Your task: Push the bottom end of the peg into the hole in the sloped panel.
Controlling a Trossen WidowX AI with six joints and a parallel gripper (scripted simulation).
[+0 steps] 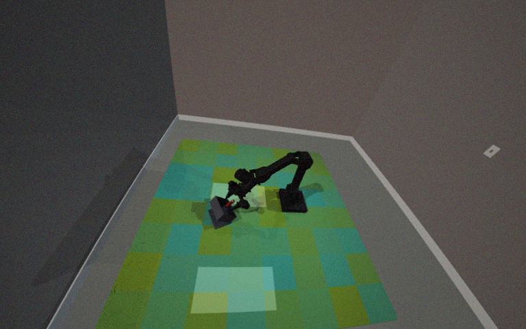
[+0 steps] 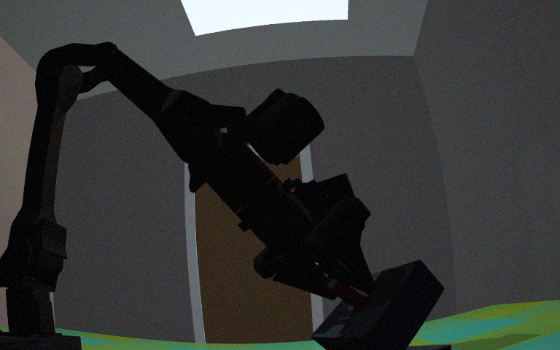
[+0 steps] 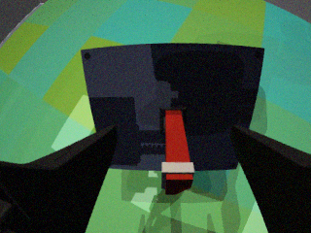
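Right now my gripper tip is 10 mm past the red peg, 10 mm to the left of it and 10 mm below it. Round my gripper tip: sloped panel: 30 mm ahead, 20 mm to the left, 30 mm below.
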